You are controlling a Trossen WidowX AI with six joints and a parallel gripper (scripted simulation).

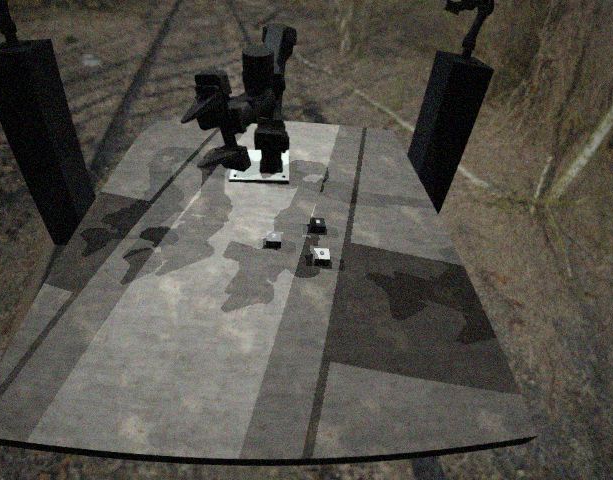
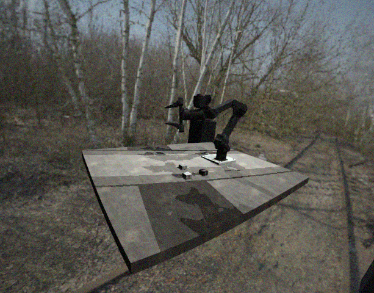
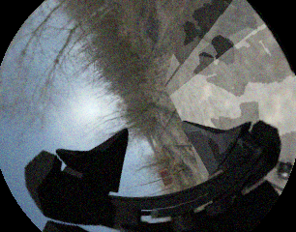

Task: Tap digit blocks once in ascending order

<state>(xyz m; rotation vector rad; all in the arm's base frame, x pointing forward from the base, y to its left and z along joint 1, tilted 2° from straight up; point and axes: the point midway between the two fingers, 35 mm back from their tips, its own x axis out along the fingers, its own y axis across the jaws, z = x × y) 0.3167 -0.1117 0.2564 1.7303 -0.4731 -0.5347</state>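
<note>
The light block is 25 cm to the left of my gripper tip and 24 cm below it. Also, from my gripper tip: grey block: 4 cm behind, 15 cm to the left, 24 cm below; then dark block: 10 cm behind, 25 cm to the left, 24 cm below.
</note>
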